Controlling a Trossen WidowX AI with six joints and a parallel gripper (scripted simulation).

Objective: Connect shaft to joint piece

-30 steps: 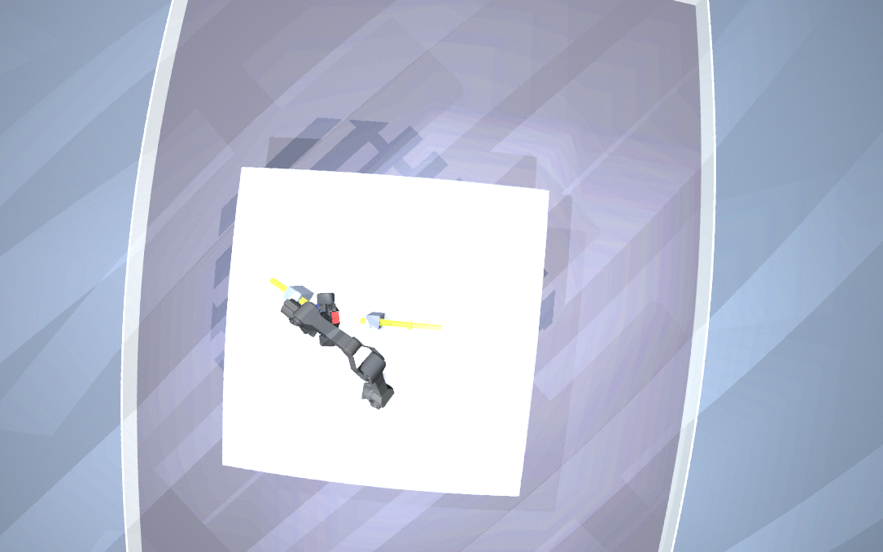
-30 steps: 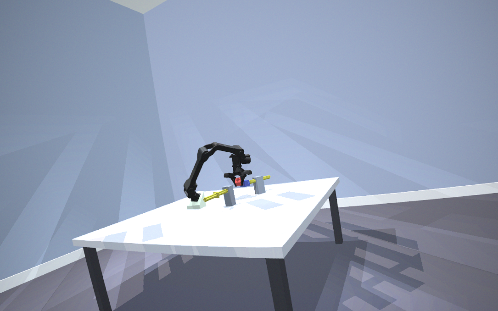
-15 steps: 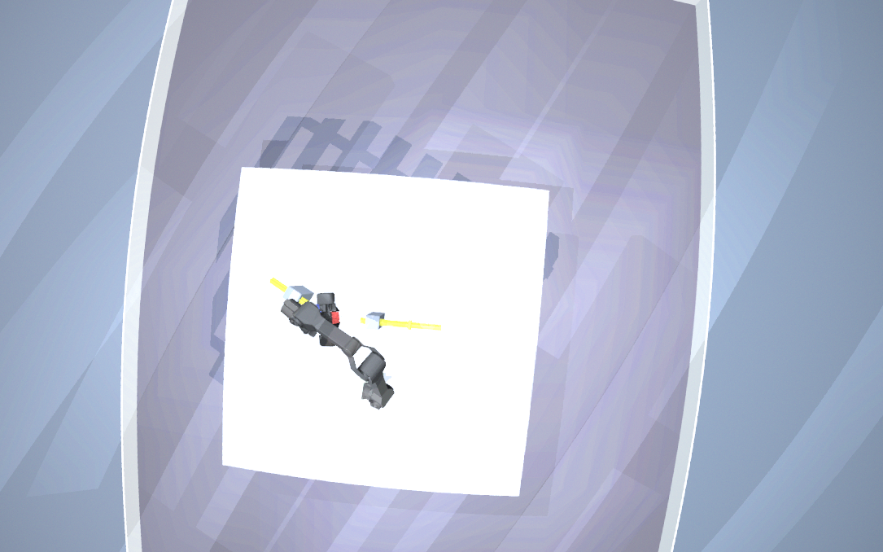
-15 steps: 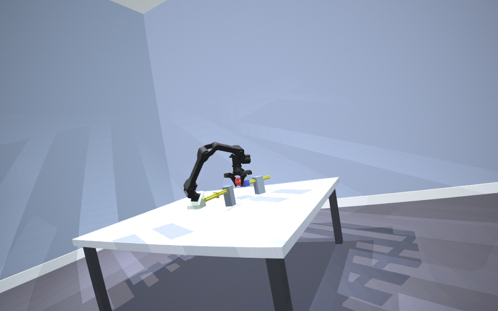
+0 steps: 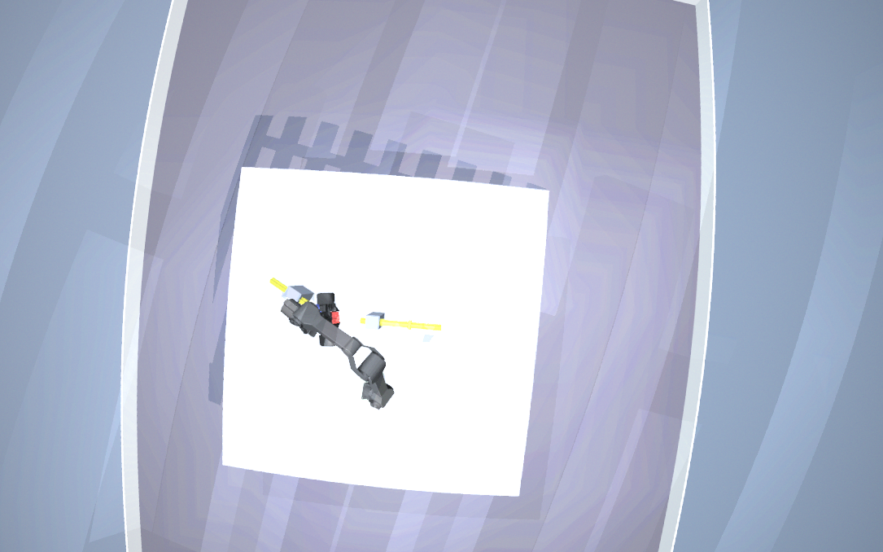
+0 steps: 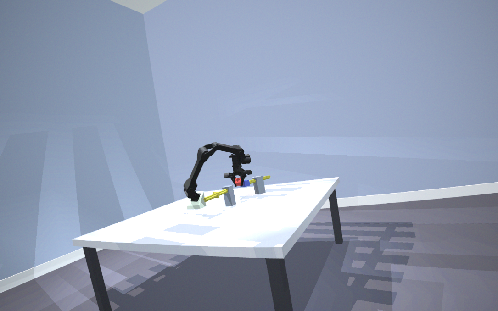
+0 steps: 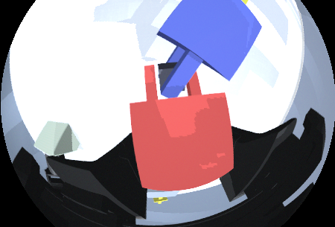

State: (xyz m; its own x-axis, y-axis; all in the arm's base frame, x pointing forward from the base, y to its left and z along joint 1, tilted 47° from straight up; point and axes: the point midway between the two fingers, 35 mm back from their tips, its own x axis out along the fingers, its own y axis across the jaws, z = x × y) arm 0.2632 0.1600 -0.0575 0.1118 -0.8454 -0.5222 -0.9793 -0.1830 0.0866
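Now: the red square joint piece 30 mm above my gripper tip and 20 mm to the left of it.
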